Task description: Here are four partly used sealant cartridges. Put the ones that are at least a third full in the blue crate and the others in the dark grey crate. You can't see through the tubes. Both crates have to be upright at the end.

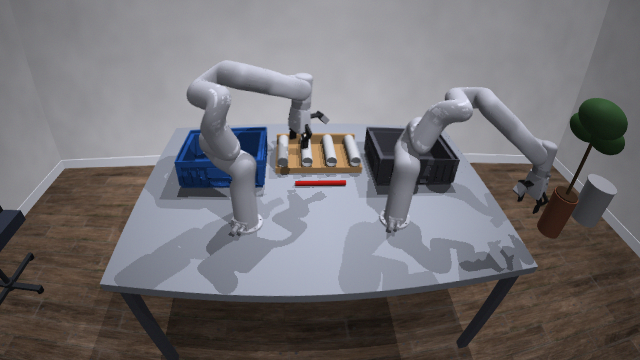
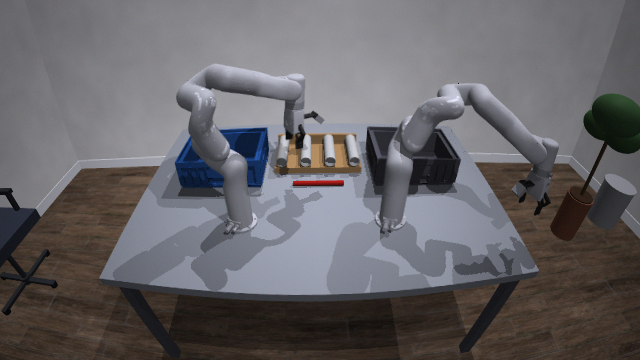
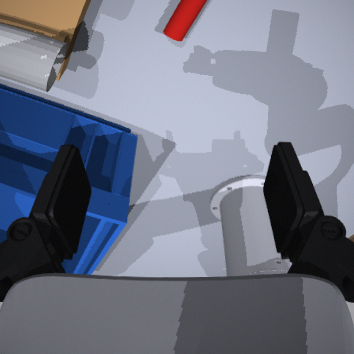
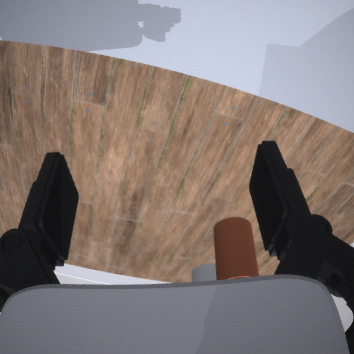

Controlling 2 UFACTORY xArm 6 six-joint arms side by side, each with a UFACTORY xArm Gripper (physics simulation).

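Places are measured from the left arm's base along level axes (x ahead, y left, z up), in metres.
Pixels of known places: left gripper, between the fingertips: (image 1: pixel 298 143) (image 2: pixel 294 143) (image 3: pixel 175 165); right gripper, between the fingertips: (image 1: pixel 527 206) (image 2: pixel 528 208) (image 4: pixel 160 168); left arm's base, origin of its link: (image 1: pixel 246 222) (image 2: pixel 241 222) (image 3: pixel 245 198); right arm's base, origin of its link: (image 1: pixel 394 219) (image 2: pixel 390 219).
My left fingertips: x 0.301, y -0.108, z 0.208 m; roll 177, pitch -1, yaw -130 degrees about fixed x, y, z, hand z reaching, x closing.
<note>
Ahead of a thing's pixels: the offset from my left fingertips to its top centre. "spot": to the spot under its first point. Level surfaces: height alone.
Four white opaque cartridges lie side by side in the wooden tray (image 1: pixel 320 170) (image 2: pixel 320 170): the first {0.136 m left, 0.170 m ahead, 0.122 m down} (image 1: pixel 283 150) (image 2: pixel 282 152) (image 3: pixel 25 57), second {0.033 m left, 0.209 m ahead, 0.123 m down} (image 1: pixel 306 158) (image 2: pixel 305 157), third {0.070 m right, 0.249 m ahead, 0.123 m down} (image 1: pixel 328 150) (image 2: pixel 329 150) and fourth {0.172 m right, 0.288 m ahead, 0.123 m down} (image 1: pixel 351 150) (image 2: pixel 352 150) from the left. The blue crate {spot: 0.170 m left, 0.071 m back, 0.150 m down} (image 1: pixel 255 175) (image 2: pixel 255 175) (image 3: pixel 129 175) stands upright at the left, the dark grey crate {spot: 0.632 m right, 0.232 m ahead, 0.142 m down} (image 1: pixel 442 172) (image 2: pixel 442 172) upright at the right. My left gripper (image 1: pixel 299 139) (image 2: pixel 294 139) (image 3: pixel 175 165) is open and empty, above the tray's left part. My right gripper (image 1: pixel 528 204) (image 2: pixel 530 206) (image 4: pixel 160 168) is open and empty, beyond the table's right edge.
A red rod {0.093 m right, 0.032 m ahead, 0.186 m down} (image 1: pixel 320 183) (image 2: pixel 318 183) (image 3: pixel 185 17) lies on the table {0.207 m down} (image 1: pixel 320 250) (image 2: pixel 310 250) in front of the tray. A brown plant pot (image 1: pixel 556 215) (image 2: pixel 570 215) (image 4: pixel 235 247) stands on the floor near my right gripper, beside a light grey cylinder (image 1: pixel 595 200) (image 2: pixel 613 202).
</note>
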